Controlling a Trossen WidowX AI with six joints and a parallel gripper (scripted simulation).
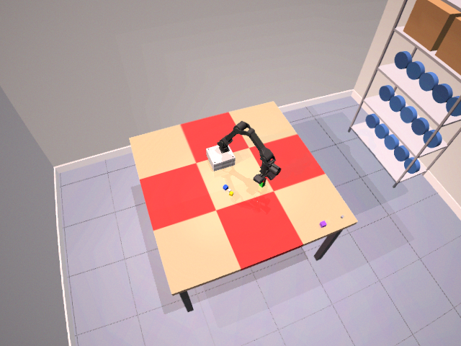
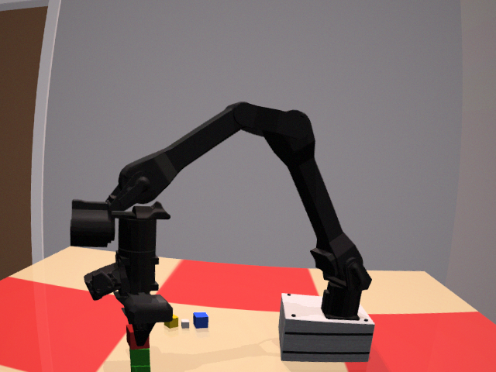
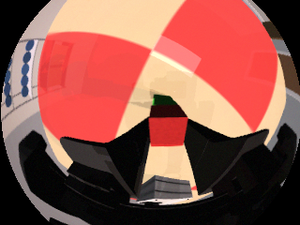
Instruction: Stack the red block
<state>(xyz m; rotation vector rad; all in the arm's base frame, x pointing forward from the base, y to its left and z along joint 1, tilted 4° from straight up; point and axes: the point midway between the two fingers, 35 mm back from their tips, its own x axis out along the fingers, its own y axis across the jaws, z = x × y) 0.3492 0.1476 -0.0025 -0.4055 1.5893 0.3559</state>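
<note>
The red block is 1 cm above my gripper tip. The rest, counted from my gripper tip: blue block: 8 cm behind, 25 cm to the right, 6 cm below; then yellow block: 1 cm behind, 23 cm to the right, 6 cm below; then small white block: 4 cm behind, 24 cm to the right, 6 cm below.
</note>
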